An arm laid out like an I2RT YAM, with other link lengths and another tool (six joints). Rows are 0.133 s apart.
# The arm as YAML. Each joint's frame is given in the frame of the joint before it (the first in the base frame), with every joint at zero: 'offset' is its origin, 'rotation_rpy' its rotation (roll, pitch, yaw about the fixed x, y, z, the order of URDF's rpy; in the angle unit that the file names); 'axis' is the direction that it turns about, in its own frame. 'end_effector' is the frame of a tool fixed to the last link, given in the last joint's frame.
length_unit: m
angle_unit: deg
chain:
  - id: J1
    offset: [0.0, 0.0, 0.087]
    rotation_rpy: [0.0, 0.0, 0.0]
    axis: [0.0, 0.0, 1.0]
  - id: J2
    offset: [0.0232, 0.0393, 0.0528]
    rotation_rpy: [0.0, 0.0, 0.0]
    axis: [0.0, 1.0, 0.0]
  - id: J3
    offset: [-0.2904, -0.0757, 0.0]
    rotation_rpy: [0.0, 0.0, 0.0]
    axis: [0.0, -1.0, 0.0]
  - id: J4
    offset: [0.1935, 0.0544, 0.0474]
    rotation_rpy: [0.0, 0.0, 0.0]
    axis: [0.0, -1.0, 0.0]
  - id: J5
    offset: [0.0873, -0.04, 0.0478]
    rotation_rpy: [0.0, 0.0, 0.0]
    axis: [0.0, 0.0, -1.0]
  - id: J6
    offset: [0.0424, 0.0, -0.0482]
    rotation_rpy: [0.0, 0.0, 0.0]
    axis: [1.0, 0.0, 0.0]
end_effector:
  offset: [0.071, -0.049, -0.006]
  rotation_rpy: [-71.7, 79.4, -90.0]
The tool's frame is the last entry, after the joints.
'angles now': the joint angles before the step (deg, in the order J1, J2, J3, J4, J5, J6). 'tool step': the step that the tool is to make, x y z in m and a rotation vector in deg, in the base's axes. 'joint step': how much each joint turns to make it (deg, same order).
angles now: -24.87 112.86 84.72 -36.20 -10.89 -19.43
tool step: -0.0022 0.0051 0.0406 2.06 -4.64 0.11
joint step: -0.53 -4.21 4.05 -4.66 -3.70 1.23
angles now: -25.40 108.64 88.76 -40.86 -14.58 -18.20
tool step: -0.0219 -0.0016 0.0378 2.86 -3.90 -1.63
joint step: -2.80 -5.26 2.47 -5.18 -4.31 1.24
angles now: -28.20 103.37 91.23 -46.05 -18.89 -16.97
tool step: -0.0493 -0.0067 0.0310 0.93 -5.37 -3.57
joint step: -5.96 -9.47 -5.09 -0.26 -4.30 0.01
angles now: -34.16 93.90 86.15 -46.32 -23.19 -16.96
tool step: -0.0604 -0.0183 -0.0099 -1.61 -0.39 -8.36
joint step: -8.01 -7.41 -11.14 4.89 1.03 -0.35
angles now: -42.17 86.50 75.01 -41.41 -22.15 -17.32
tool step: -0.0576 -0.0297 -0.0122 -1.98 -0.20 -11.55
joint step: -10.10 -3.43 -7.64 5.95 1.83 0.44
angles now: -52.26 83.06 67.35 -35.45 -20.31 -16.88
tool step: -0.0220 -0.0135 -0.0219 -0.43 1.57 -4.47
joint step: -3.98 0.77 -5.29 5.30 1.50 -0.60
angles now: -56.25 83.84 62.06 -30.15 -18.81 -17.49
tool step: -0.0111 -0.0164 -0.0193 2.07 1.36 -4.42
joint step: -2.72 3.77 -0.73 2.46 1.05 1.40
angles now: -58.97 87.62 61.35 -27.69 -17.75 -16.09
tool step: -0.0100 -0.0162 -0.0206 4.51 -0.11 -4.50
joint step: -3.17 4.91 1.23 0.61 -1.15 2.53
